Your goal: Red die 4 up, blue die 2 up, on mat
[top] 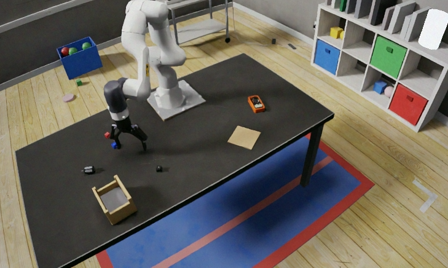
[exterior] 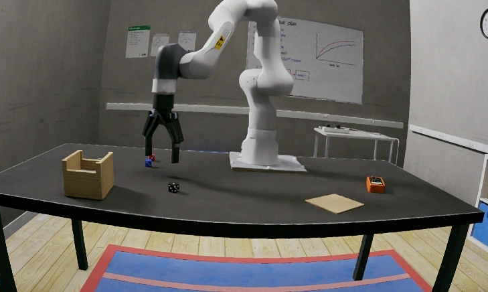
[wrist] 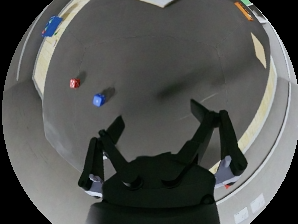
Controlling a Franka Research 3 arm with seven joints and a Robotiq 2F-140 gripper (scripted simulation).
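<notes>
The black die lies 170 mm ahead of my hand, 70 mm to the left of it and 60 mm below it. Also, from my hand: dark object: 40 mm behind, 270 mm to the right, 50 mm below; then red die: 240 mm behind, 90 mm to the right, 60 mm below; then blue die: 130 mm behind, 80 mm to the right, 60 mm below.
</notes>
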